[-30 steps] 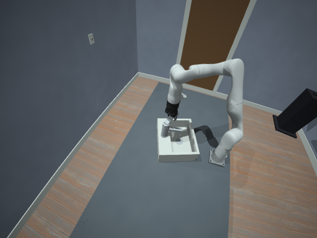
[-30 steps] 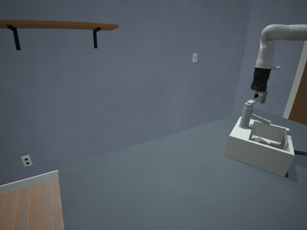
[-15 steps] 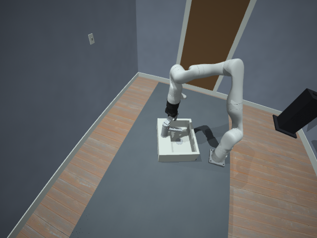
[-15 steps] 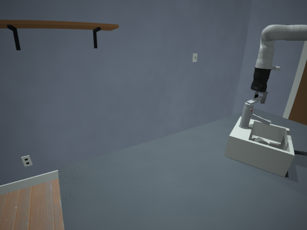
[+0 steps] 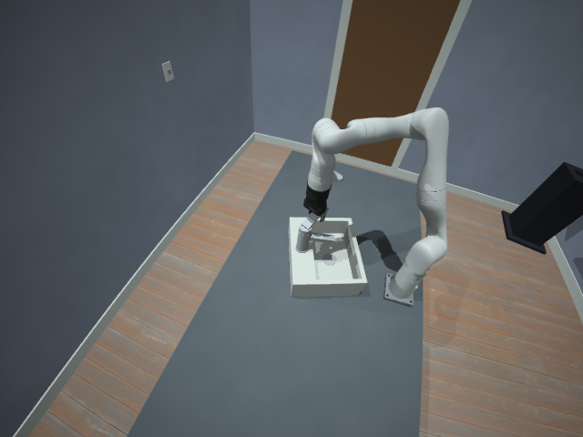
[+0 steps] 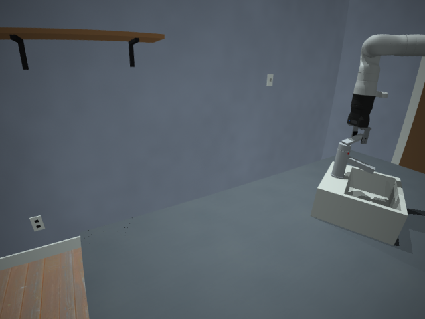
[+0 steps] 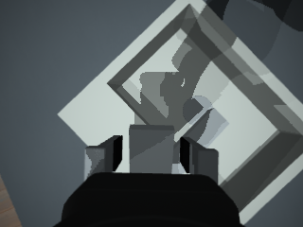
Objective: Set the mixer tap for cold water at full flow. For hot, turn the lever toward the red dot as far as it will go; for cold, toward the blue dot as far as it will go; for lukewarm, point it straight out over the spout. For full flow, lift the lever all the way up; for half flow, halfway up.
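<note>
Now: hand 20 mm to the right of the flat lever, 10 mm short of it and 10 mm above it. Also, from my hand: white basin (250 mm below, 90 mm behind); then grey mixer tap (60 mm below, 40 mm to the left).
</note>
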